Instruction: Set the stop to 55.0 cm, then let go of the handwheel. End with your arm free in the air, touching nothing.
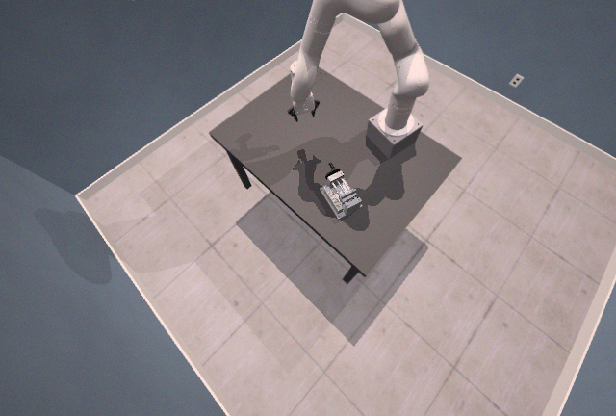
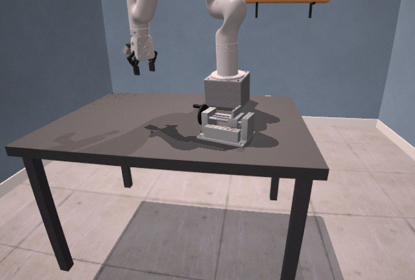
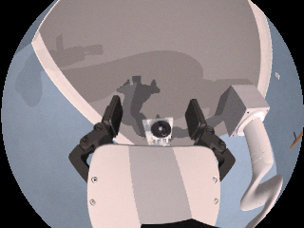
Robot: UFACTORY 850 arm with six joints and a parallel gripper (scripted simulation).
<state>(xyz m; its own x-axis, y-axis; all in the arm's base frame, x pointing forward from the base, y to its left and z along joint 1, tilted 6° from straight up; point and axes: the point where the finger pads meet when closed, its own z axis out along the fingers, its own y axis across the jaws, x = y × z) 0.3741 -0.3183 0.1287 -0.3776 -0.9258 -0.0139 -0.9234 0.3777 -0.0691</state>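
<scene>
My gripper is now 260 mm to the right of the dark handle, 140 mm above it and 40 mm short of it. The rest, counted from my hand: black handwheel: 270 mm to the left, 150 mm below, 50 mm ahead; grey stop fixture: 430 mm to the left, 160 mm below, 110 mm ahead.
</scene>
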